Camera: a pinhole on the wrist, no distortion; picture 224 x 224 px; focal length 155.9 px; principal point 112.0 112.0 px. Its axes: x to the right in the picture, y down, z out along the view. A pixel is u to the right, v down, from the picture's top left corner.
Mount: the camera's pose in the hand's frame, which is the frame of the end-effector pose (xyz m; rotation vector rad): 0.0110 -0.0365 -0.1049 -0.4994 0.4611 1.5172
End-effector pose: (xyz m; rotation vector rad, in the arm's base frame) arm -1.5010 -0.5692 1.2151 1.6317 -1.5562 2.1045
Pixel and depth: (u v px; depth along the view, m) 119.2 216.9 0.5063
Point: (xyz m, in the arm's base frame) -1.3073 -0.7401 0.7612
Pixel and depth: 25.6 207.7 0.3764
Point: -1.1845 -0.6873 1.0158
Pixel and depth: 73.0 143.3 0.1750
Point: -1.4613 -0.6138 1.1710
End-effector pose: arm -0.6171 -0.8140 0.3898 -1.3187 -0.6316 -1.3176
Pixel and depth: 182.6 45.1 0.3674
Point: -0.2596 -0.8471 0.4623
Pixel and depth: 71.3 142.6 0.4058
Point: -0.4419 -0.5538 0.3495
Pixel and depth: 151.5 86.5 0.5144
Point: -0.1824 -0.7083 0.4067
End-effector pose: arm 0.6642 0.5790 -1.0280 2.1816 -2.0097 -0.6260
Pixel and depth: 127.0 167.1 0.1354
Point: 0.6157 0.6112 -0.9983
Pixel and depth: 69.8 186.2 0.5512
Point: 0.3514 0.9012 -1.3005
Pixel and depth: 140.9 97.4 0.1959
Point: 0.5538 0.5488 -1.0279
